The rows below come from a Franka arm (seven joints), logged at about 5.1 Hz.
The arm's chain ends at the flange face. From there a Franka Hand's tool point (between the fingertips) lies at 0.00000 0.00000 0.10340 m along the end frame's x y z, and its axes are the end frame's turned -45 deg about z.
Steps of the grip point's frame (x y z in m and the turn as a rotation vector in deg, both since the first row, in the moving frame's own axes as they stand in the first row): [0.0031, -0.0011, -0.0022, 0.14, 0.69, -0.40]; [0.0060, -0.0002, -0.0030, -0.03, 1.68, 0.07]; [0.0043, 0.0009, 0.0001, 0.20, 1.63, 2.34]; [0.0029, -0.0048, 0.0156, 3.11, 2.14, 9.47]
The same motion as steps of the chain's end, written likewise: [0.0007, -0.0019, -0.0022, 0.59, 0.39, -0.40]; [0.0019, -0.0023, -0.0030, 1.17, 1.21, 0.07]; [0.0018, -0.0001, 0.0001, 1.29, 1.01, 2.34]; [-0.0007, 0.0013, 0.0158, 3.71, -0.69, 9.47]
